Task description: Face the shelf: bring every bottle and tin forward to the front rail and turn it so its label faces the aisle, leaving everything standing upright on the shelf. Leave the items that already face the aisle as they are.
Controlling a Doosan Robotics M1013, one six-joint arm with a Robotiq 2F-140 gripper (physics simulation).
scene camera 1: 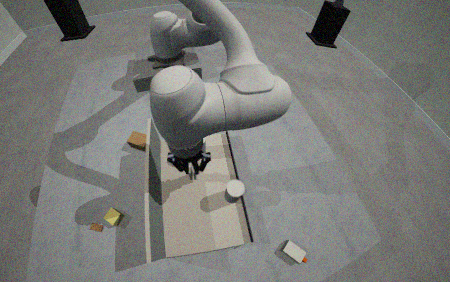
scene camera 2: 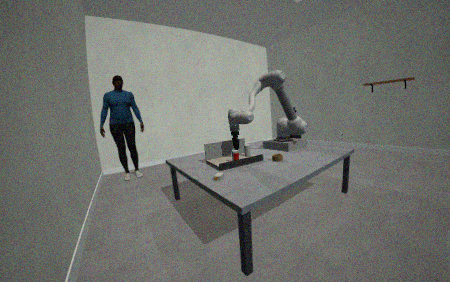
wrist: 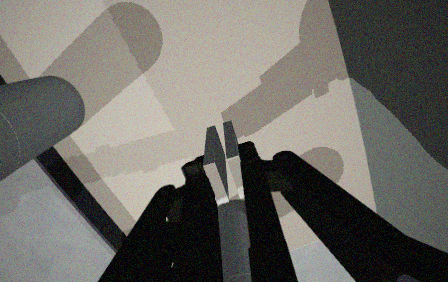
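Pixels of known places: gripper, fingertip midpoint: (scene camera 1: 193, 176) (wrist: 224, 139); arm's base, link origin: (scene camera 1: 169, 60) (scene camera 2: 283, 140).
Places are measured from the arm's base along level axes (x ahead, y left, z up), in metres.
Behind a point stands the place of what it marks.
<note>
The shelf (scene camera 1: 200, 235) {x 0.929, y 0.164, z -0.056 m} (wrist: 195, 55) {x 0.790, y 0.147, z -0.056 m} has a dark front rail (scene camera 1: 247, 220) {x 0.895, y 0.328, z -0.034 m} (scene camera 2: 242, 163) {x 0.748, y 0.318, z -0.073 m} (wrist: 80, 200) {x 0.703, y 0.310, z -0.039 m}. A white-topped tin (scene camera 1: 235, 189) {x 0.801, y 0.286, z 0.043 m} (scene camera 2: 236, 156) {x 0.800, y 0.317, z -0.002 m} (wrist: 40, 120) {x 0.791, y 0.260, z 0.003 m} stands upright at that rail, with its red label showing in the scene camera 2 view. A second pale tin (scene camera 2: 247, 150) {x 0.623, y 0.197, z 0.005 m} (wrist: 235, 245) {x 0.638, y 0.168, z 0.008 m} stands upright farther along; in the wrist view it is mostly hidden behind the fingers, and the arm hides it in the scene camera 1 view. My gripper (scene camera 1: 192, 174) {x 0.715, y 0.149, z -0.040 m} (scene camera 2: 235, 147) {x 0.715, y 0.149, z -0.040 m} (wrist: 224, 139) {x 0.715, y 0.149, z -0.040 m} is shut, its pads nearly together with nothing between them, pointing down over the shelf beside the second tin.
A back panel (scene camera 1: 148, 200) {x 0.836, y 0.031, z 0.099 m} (scene camera 2: 217, 150) {x 0.868, y 0.034, z 0.019 m} borders the shelf. A brown box (scene camera 1: 137, 140) {x 0.544, y -0.096, z -0.041 m}, a yellow block (scene camera 1: 113, 216) {x 0.859, y -0.152, z -0.053 m} and a small brown block (scene camera 1: 96, 227) {x 0.897, y -0.233, z -0.083 m} lie behind it. A white box with an orange end (scene camera 1: 294, 251) {x 1.028, y 0.489, z -0.063 m} (scene camera 2: 218, 176) {x 1.046, y 0.526, z -0.065 m} and a brown ring (scene camera 2: 277, 157) {x 0.447, y 0.422, z -0.052 m} are in front.
</note>
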